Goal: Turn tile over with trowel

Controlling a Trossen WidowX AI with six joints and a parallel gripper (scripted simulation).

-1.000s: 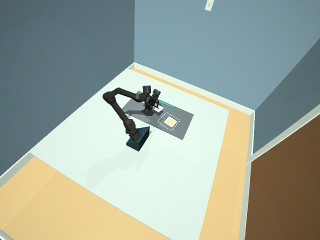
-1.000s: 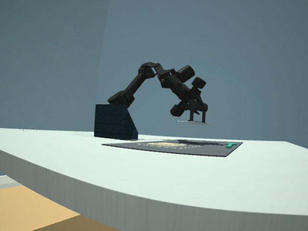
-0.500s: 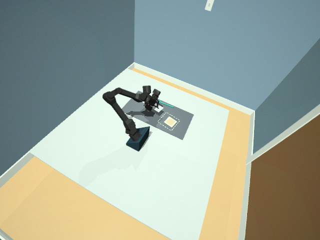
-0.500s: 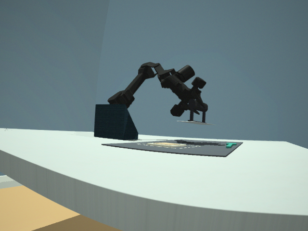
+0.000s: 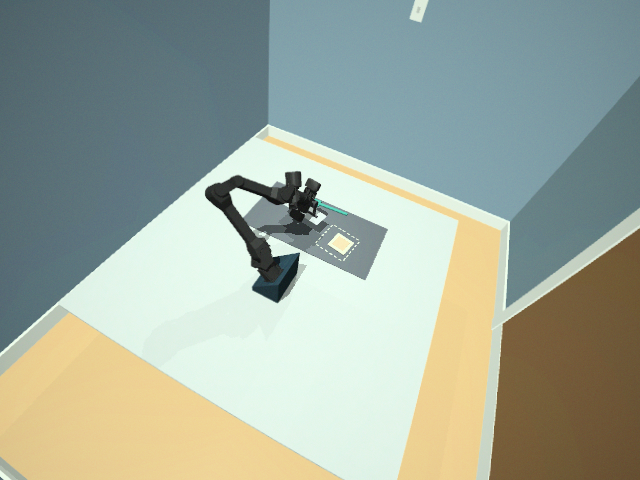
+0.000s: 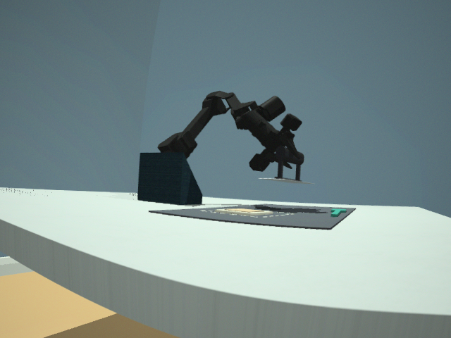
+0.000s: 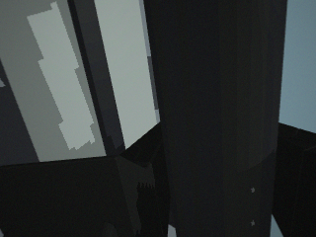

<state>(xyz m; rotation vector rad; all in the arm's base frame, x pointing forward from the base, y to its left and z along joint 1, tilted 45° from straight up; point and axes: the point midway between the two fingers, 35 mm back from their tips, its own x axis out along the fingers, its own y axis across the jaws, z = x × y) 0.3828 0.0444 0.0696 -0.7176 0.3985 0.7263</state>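
The dark grey mat is 14 cm below my gripper tip, 5 cm to the right of it and 1 cm behind it. From my gripper tip the other things lie so: teal trowel 13 cm ahead, 12 cm below, 1 cm to the right; then cream tile 20 cm to the right, 12 cm below, 4 cm behind.
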